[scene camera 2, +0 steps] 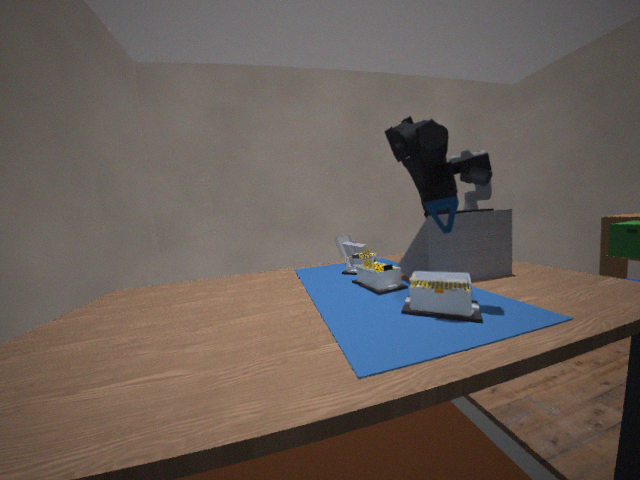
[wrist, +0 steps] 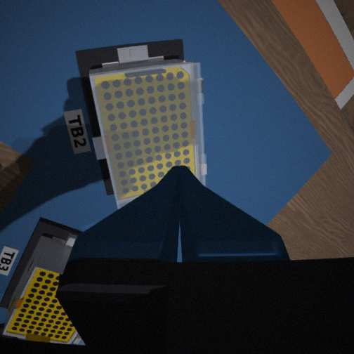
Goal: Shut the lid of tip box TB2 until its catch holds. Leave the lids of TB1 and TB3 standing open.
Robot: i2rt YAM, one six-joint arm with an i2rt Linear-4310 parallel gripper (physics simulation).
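Places are measured from the arm's base along level axes (x down, y ahead, z right), in millimetres.
Where they show: gripper, fingertip midpoint: [scene camera 2: 447,233]; arm's base, link origin: [scene camera 2: 452,239].
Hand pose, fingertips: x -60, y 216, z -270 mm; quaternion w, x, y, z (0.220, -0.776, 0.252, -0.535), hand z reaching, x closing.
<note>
Things, the pixels of their top centre, and the offset from my fingertips. "pt": a spot on its surface instead. Level surfaces: height alone.
- Tip box TB2, top centre: [scene camera 2: 439,275] dx +98, dy +12, dz +13 mm
- orange tab, surface spot: [scene camera 2: 438,290] pt dx +117, dy +45, dz -30 mm
- middle box, top centre: [scene camera 2: 380,264] dx +109, dy +71, dz +231 mm
- far box, surface spot: [scene camera 2: 353,264] pt dx +103, dy +154, dz +250 mm
- blue mat, surface height: dx +175 mm
- wooden table, surface height: dx +178 mm
Tip box TB2 [scene camera 2: 439,303] [wrist: 142,115] is the nearest box in the scene view. Its clear lid [scene camera 2: 445,276] [wrist: 198,110] lies down over the yellow tip rack. An orange tab [scene camera 2: 438,290] shows at its front; whether the catch holds cannot be told. TB3 [wrist: 42,305] is partly hidden by the gripper in the wrist view. In the scene view, a middle box [scene camera 2: 379,279] shows its tips uncovered, and a far box [scene camera 2: 353,264] has a clear lid [scene camera 2: 342,246] standing up; their labels are unreadable there. My gripper [scene camera 2: 447,230] [wrist: 179,176] is shut and empty, above and apart from TB2.
The boxes stand on dark bases on a blue mat [scene camera 2: 356,335] [wrist: 280,150] on the wooden table [scene camera 2: 180,351]. A grey block [scene camera 2: 480,245] stands behind, by the arm. A green object [scene camera 2: 625,240] is at the far right, beyond the table.
</note>
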